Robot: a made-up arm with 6 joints.
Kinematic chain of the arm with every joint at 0, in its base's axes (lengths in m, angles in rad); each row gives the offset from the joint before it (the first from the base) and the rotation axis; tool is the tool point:
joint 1: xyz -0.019 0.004 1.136 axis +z
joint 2: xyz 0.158 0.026 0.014 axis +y
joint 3: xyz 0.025 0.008 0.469 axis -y
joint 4: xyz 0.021 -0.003 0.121 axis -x
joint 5: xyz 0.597 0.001 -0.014 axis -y
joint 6: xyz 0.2 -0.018 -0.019 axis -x
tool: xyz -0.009 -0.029 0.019
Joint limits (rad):
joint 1: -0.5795..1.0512
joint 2: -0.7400..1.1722
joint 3: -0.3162..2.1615
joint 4: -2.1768..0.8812
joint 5: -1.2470..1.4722
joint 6: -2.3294..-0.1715
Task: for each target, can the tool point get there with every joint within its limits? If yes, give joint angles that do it. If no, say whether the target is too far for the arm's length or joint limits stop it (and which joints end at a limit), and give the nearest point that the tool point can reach.
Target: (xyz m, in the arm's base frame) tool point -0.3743 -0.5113 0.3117
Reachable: no: joint limits stop it (at a limit: joint 1, joint 2, joint 3) | nearest point 0.4442 -0.4155 0.6301 | short by 0.883 m
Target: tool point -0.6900 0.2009 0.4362
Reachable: no: joint limits stop it (at a limit: joint 2, joint 3, joint 5, joint 6) | nearest point -0.8212 0.2394 1.3713 | short by 0.945 m
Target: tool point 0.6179 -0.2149 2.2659
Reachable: yes | joints -0.3621 0.0126 0.8854 -0.1384 -0.0336 -2.0492
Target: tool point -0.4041 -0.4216 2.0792
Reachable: yes | joints 0.6348 -0.5300 1.8075 0.6314 -0.9528 -0.3746
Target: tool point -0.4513 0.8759 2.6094
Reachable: no: too far | nearest point -0.3988 0.4392 2.1952 | short by 0.604 m
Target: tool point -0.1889 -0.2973 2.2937
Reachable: yes | joints 0.7887 -0.4643 1.3224 -1.1867 1.0295 -1.9268
